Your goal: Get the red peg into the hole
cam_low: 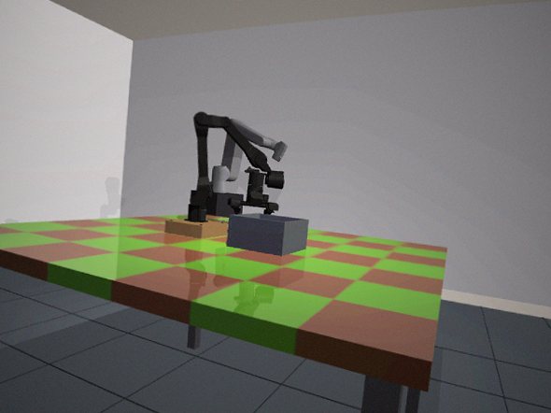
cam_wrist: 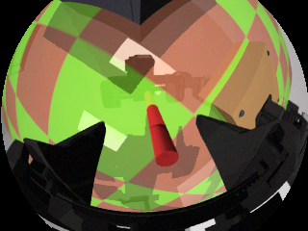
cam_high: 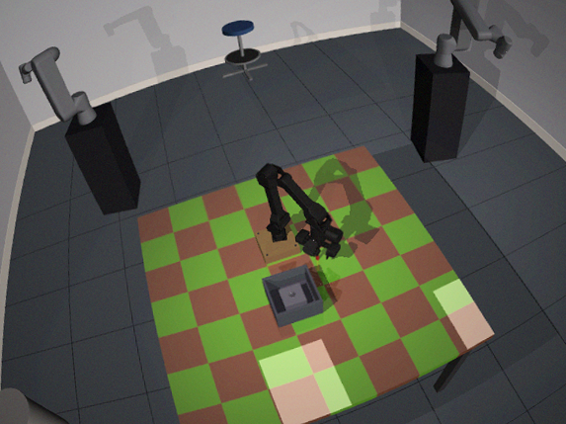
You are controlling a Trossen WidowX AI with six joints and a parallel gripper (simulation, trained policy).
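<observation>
My gripper tip is right at the red peg. From my gripper tip the other things lie so: grey box 19 cm ahead, 14 cm to the right, 1 cm below; then light grey plate 19 cm ahead, 14 cm to the right, 1 cm above.
</observation>
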